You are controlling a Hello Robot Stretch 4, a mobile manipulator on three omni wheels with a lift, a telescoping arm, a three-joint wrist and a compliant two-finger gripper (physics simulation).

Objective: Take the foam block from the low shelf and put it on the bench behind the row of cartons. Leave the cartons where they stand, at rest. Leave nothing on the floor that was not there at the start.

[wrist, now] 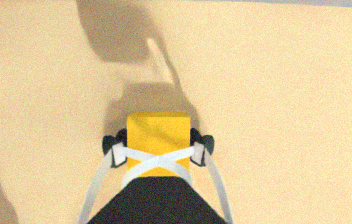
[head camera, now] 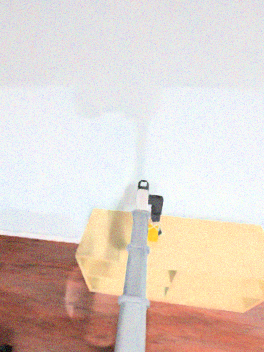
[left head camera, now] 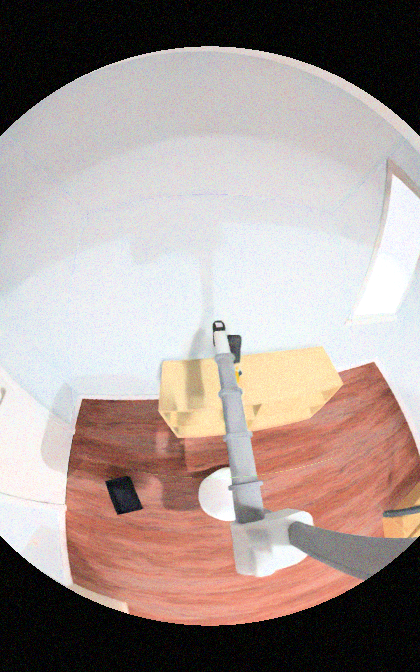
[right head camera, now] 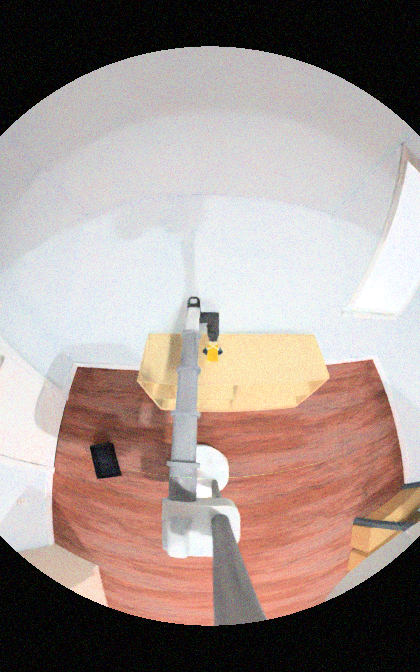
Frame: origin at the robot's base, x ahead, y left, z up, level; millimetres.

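Seen in the pictures: gripper, fingertip midpoint: [wrist: 158,140] [head camera: 152,233].
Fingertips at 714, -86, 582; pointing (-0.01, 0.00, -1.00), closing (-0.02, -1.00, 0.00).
Observation:
A point is followed by its place in that frame, as x, y, z.
The yellow foam block [head camera: 153,234] @(678, -89, 630) [right head camera: 213,354] [wrist: 159,132] @(734, -88, 631) is between the two dark fingertips of my gripper [right head camera: 213,351] [wrist: 158,140] @(714, -86, 582). Both fingertips press against its sides in the wrist view, so the gripper is shut on it. The block is at the top board of the low pale wood shelf [head camera: 215,245] @(677, -484, 582) [left head camera: 295,370] [right head camera: 275,355]; whether it touches the board is hard to tell. In the left head view the arm hides most of the block [left head camera: 237,376]. The bench and the row of cartons cannot be made out for certain.
The shelf stands against the pale wall. A black flat object [left head camera: 124,495] [right head camera: 105,460] lies on the reddish wood floor at the left. Brown wooden furniture or boxes [right head camera: 372,532] with a dark bar stand at the lower right. A pale box-like piece [right head camera: 70,567] is at the lower left.

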